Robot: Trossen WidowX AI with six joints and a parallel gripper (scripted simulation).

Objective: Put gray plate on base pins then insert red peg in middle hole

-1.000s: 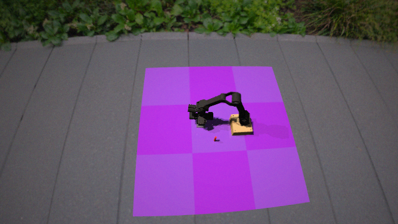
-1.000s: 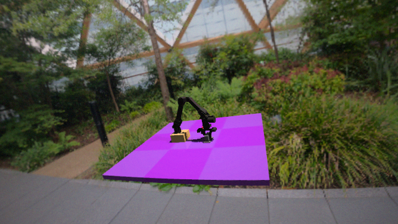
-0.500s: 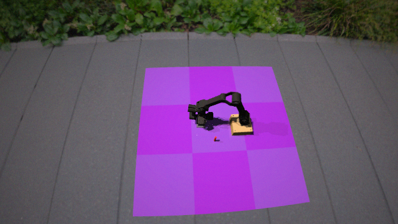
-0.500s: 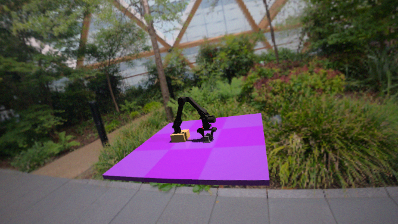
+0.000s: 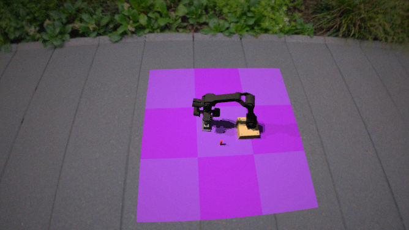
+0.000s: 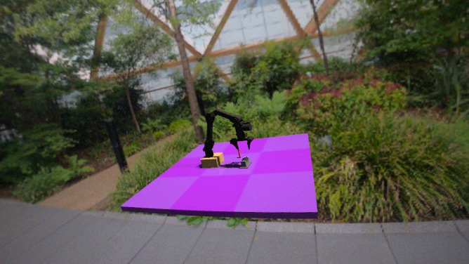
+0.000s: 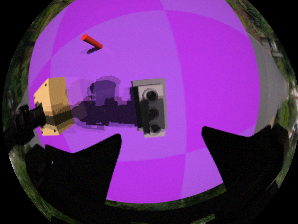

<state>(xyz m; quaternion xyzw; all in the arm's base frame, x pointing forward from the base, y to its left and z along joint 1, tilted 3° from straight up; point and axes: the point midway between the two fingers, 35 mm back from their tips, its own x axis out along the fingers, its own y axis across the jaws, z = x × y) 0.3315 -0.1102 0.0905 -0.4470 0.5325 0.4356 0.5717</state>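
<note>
My gripper tip is 8 cm past the red peg, 19 cm to the right of it and 9 cm above it. Also, from my gripper tip: gray plate: 1 cm behind, 9 cm below.
</note>
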